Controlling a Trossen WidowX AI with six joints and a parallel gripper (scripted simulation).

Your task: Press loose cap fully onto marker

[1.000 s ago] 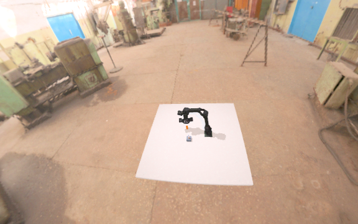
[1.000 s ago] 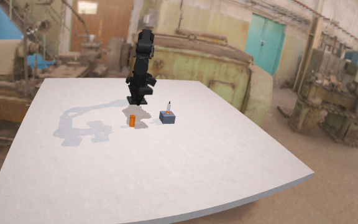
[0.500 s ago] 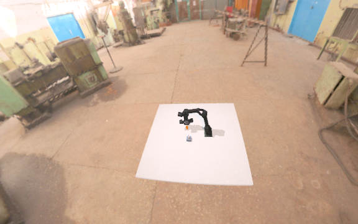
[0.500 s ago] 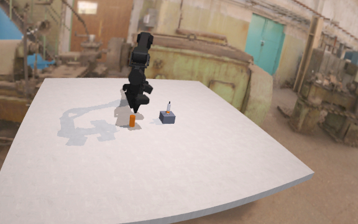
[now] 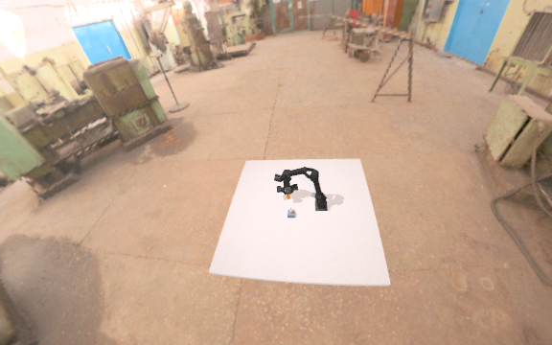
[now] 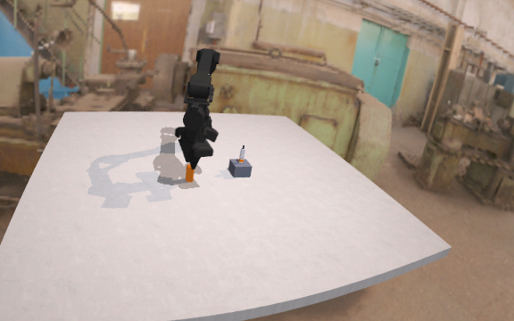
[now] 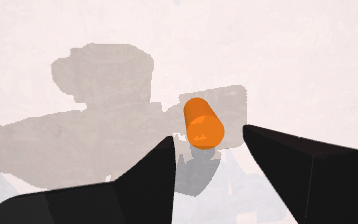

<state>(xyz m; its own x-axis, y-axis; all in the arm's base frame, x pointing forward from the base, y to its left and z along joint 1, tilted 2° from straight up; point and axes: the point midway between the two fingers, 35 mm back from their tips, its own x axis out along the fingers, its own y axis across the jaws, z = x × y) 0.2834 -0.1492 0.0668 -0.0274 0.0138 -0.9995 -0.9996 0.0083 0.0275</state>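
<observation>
The orange cap is 3 cm below my gripper tip. From my gripper tip the other things lie so: grey-blue holder block 1 cm behind, 20 cm to the left, 3 cm below.
</observation>
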